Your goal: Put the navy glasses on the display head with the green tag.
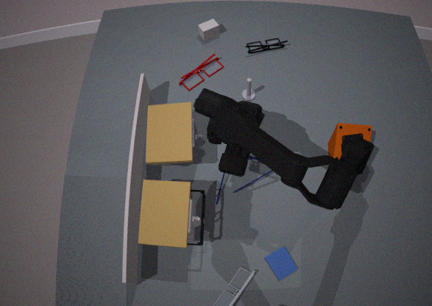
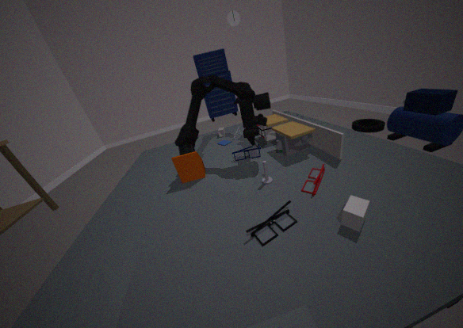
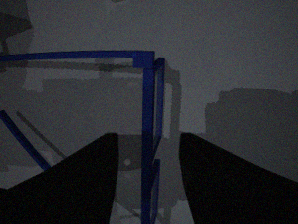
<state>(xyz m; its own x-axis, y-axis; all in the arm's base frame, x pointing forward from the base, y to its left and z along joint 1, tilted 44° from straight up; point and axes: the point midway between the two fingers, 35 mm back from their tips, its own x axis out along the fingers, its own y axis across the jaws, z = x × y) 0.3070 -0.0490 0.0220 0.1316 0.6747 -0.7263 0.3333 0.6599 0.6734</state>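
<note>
Now: gripper tip 21 cm to the left of the white peg, 4 cm past it and 4 cm above it. The rest, counted from my gripper tip: blue pad 31 cm to the left, 9 cm behind, 7 cm below; white wall 29 cm ahead, 5 cm to the left, 1 cm below.
</note>
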